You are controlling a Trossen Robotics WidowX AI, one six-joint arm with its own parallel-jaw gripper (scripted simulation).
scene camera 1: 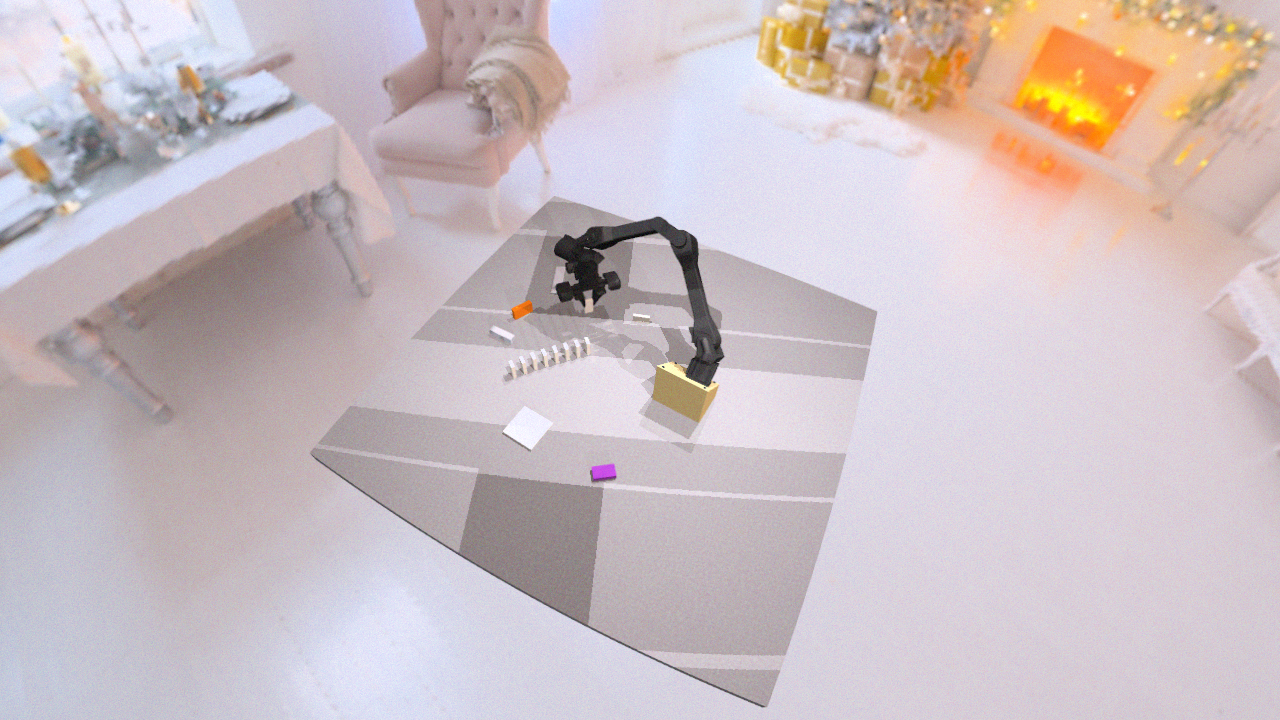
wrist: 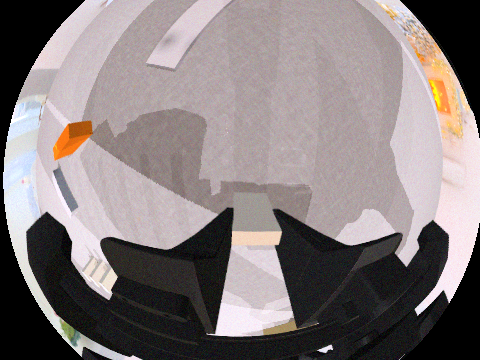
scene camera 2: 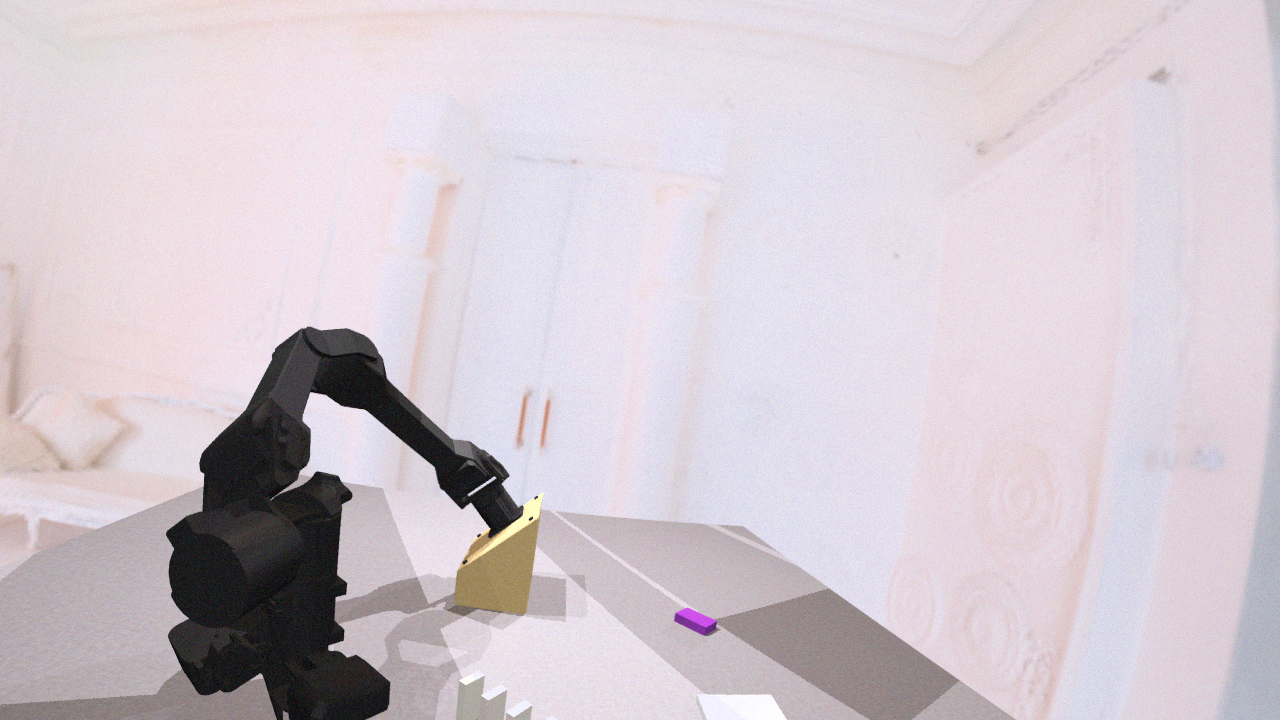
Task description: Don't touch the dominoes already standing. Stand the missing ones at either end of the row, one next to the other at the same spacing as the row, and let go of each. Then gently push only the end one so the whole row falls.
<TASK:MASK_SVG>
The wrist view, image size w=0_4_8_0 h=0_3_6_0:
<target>my gripper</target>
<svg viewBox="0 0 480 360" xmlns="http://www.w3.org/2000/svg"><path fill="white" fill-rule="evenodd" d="M81 352L84 360L113 360L85 347ZM27 229L29 267L56 315L95 343L141 360L299 360L299 356L332 345L332 352L316 357L317 360L403 360L427 336L449 304L443 289L420 315L415 309L435 289L448 261L448 233L433 220L421 229L417 239L419 251L405 267L395 253L403 233L345 245L281 209L273 209L283 231L279 245L273 247L287 284L296 328L300 329L260 336L216 335L231 257L235 208L225 209L191 239L171 249L105 237L100 241L101 251L117 276L109 300L89 288L73 265L71 236L64 224L47 212Z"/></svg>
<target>cream domino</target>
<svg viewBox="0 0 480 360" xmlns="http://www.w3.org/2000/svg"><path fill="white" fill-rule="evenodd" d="M235 192L235 197L233 197L235 215L233 215L232 245L279 245L280 235L283 231L281 231L280 224L277 224L275 212L273 212L272 205L269 203L267 193Z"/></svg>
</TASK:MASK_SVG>
